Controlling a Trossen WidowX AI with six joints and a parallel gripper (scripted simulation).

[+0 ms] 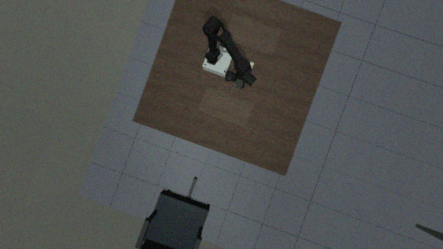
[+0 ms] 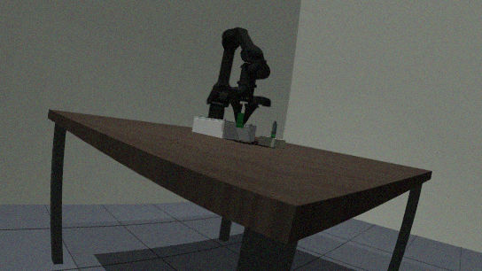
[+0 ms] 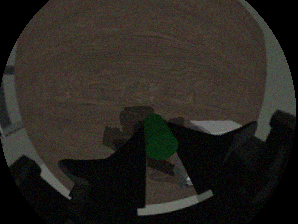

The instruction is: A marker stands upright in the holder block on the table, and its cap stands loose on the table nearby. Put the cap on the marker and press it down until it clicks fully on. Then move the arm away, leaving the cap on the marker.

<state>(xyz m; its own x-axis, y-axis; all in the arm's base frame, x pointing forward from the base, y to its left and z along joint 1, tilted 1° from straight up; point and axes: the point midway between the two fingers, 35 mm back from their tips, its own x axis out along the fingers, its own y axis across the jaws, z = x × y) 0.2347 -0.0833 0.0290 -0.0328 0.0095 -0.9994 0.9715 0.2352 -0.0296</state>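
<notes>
Right now the white holder block is 150 mm to the left of my gripper tip, 50 mm below it and 30 mm ahead of it. From my gripper tip the other things lie so: green cap (10 mm above).
</notes>
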